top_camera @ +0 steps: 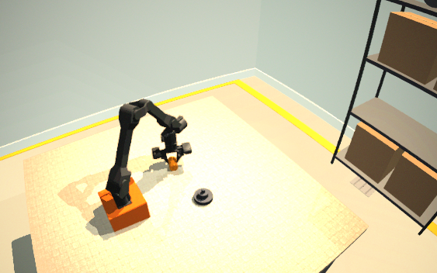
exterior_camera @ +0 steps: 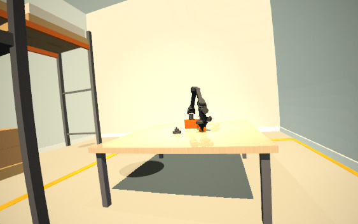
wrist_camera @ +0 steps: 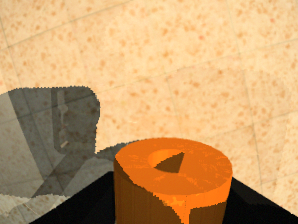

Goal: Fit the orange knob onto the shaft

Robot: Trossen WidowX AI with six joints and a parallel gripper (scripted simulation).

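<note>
Right now my gripper tip is 1 cm to the left of the orange knob and 1 cm below it. The rest, counted from my gripper tip: pedestal 2 cm ahead, 26 cm to the right, 2 cm above.
</note>
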